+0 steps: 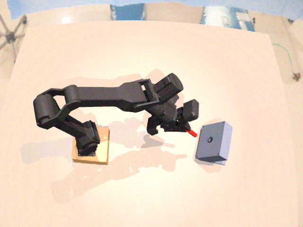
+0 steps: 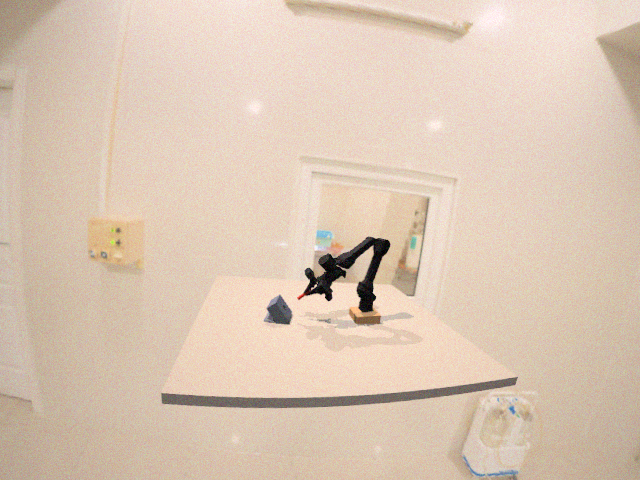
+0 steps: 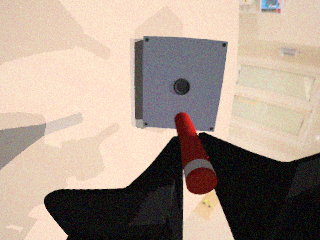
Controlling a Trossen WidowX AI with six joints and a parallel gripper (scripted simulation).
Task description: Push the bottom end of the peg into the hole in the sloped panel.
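My gripper tip is 11 cm short of the blue-grey sloped panel, 2 cm to the left of it and 9 cm above it. Round my gripper tip: red round peg (1 cm behind, 1 cm above).
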